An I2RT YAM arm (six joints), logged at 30 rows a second.
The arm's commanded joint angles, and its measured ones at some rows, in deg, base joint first. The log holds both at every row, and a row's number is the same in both.
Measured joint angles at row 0:
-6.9, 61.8, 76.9, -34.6, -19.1, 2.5
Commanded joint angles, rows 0 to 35:
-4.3, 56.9, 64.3, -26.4, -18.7, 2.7
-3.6, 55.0, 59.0, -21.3, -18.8, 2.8
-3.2, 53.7, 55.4, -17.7, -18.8, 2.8
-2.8, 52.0, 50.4, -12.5, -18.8, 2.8
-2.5, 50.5, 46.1, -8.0, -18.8, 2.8
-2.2, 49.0, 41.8, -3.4, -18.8, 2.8
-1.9, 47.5, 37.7, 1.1, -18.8, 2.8
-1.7, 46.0, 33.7, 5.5, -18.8, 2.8
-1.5, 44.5, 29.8, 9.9, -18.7, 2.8
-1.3, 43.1, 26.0, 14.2, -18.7, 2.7
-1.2, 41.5, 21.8, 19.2, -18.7, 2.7
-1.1, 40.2, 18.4, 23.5, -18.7, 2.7
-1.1, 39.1, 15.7, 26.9, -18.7, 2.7
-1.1, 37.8, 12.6, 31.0, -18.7, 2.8
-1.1, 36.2, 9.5, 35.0, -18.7, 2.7
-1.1, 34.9, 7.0, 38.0, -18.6, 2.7
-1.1, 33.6, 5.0, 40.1, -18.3, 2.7
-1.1, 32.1, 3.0, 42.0, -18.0, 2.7
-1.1, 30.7, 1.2, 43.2, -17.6, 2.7
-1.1, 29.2, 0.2, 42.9, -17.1, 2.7
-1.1, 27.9, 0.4, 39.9, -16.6, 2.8
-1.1, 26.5, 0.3, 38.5, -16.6, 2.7
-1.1, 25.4, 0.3, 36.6, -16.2, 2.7
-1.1, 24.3, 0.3, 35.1, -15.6, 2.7
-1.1, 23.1, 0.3, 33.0, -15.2, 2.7
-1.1, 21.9, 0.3, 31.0, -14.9, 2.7
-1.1, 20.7, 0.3, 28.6, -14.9, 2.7
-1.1, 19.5, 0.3, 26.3, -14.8, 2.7
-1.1, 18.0, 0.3, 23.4, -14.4, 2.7
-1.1, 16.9, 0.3, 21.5, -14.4, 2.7
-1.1, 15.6, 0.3, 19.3, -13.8, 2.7
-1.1, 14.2, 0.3, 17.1, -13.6, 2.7
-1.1, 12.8, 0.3, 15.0, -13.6, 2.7
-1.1, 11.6, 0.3, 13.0, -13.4, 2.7
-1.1, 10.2, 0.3, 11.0, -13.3, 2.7
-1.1, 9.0, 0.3, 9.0, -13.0, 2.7
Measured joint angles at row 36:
-1.8, 11.9, 0.4, 11.4, -14.5, 2.6
